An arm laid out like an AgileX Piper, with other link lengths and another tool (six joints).
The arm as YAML. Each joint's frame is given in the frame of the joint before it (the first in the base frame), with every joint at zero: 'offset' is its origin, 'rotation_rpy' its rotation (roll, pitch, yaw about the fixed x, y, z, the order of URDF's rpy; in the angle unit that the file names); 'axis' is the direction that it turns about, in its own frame. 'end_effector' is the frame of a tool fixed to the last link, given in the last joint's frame.
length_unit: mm
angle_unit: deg
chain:
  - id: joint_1
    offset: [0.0, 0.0, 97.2]
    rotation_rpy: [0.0, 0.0, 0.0]
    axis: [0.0, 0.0, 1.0]
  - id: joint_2
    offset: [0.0, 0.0, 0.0]
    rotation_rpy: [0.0, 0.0, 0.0]
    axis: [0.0, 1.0, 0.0]
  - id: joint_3
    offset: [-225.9, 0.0, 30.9]
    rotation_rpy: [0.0, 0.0, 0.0]
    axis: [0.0, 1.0, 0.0]
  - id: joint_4
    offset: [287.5, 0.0, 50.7]
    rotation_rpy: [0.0, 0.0, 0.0]
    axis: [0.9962, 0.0, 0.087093]
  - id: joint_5
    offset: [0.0, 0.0, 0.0]
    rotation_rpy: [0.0, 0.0, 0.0]
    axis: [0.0, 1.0, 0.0]
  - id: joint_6
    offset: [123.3, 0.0, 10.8]
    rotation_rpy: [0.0, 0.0, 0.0]
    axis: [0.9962, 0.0, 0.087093]
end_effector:
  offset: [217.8, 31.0, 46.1]
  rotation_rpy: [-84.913, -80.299, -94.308]
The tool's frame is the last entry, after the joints.
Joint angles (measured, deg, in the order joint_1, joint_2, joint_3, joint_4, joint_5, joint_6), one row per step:
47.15, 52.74, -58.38, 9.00, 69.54, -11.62
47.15, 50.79, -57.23, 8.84, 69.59, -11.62
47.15, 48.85, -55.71, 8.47, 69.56, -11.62
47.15, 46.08, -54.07, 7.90, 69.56, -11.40
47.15, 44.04, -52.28, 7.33, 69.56, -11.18
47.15, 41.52, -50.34, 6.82, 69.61, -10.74
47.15, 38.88, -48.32, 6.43, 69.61, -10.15
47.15, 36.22, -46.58, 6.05, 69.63, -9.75
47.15, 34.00, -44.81, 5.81, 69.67, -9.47
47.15, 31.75, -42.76, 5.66, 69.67, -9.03
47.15, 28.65, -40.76, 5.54, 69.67, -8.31
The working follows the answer.
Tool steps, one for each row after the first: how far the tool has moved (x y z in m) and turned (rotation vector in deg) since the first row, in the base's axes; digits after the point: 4 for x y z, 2 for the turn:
-0.0022, -0.0036, 0.0023, 0.44, -0.63, -0.02
-0.0041, -0.0086, 0.0013, 0.53, -1.20, -0.10
-0.0053, -0.0145, 0.0037, 1.03, -2.27, -0.41
-0.0067, -0.0206, 0.0003, 0.90, -2.74, -0.71
-0.0085, -0.0268, -0.0019, 1.07, -3.25, -1.19
-0.0105, -0.0325, -0.0039, 1.43, -3.67, -1.77
-0.0121, -0.0374, -0.0039, 1.97, -4.35, -2.20
-0.0143, -0.0418, -0.0069, 2.20, -4.66, -2.49
-0.0170, -0.0462, -0.0120, 2.38, -4.69, -2.89
-0.0192, -0.0500, -0.0121, 3.34, -5.15, -3.53

Tool pose at each row, in the base's axes (x y z in m, rotation vector in deg; rounded; the steps above come from the unrounded poses):
0.1844, 0.3234, 0.0989, -144.65, -65.28, -30.17
0.1822, 0.3198, 0.1013, -144.30, -65.23, -31.20
0.1803, 0.3149, 0.1002, -144.28, -65.29, -32.01
0.1791, 0.3090, 0.1027, -144.06, -65.02, -33.72
0.1777, 0.3029, 0.0992, -144.38, -64.89, -34.37
0.1759, 0.2966, 0.0971, -144.56, -64.39, -35.24
0.1739, 0.2910, 0.0950, -144.64, -63.62, -36.09
0.1723, 0.2860, 0.0950, -144.45, -63.04, -37.33
0.1701, 0.2816, 0.0921, -144.44, -62.67, -37.91
0.1674, 0.2773, 0.0870, -144.55, -62.09, -38.12
0.1652, 0.2735, 0.0869, -144.12, -60.94, -39.27

